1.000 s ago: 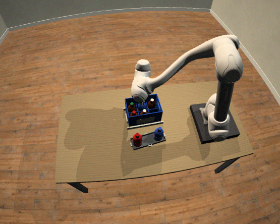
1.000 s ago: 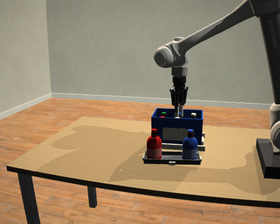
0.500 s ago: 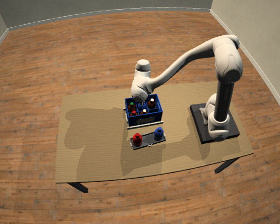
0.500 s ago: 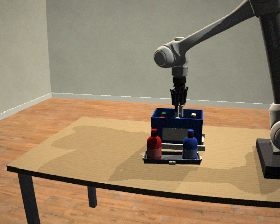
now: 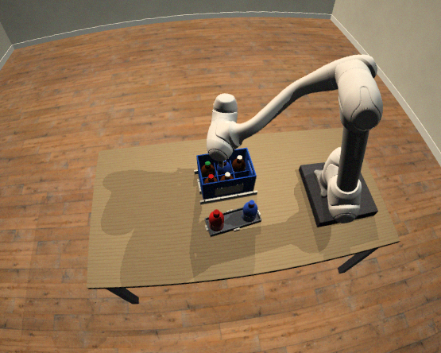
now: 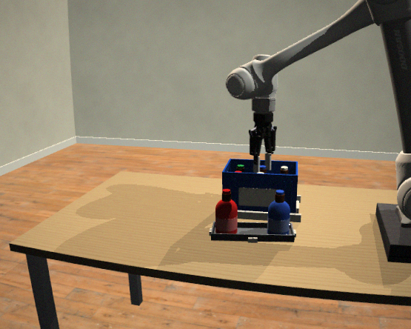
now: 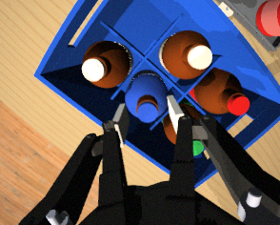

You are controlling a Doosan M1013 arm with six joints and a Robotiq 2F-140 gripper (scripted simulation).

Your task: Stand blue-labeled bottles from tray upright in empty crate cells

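Right now my hand is 90 mm above the blue crate, 40 mm to the right of it and 10 mm past it. Round my hand: dark tray (280 mm to the left, 160 mm below, 30 mm behind); red-labeled bottle (290 mm to the left, 90 mm below, 60 mm ahead).
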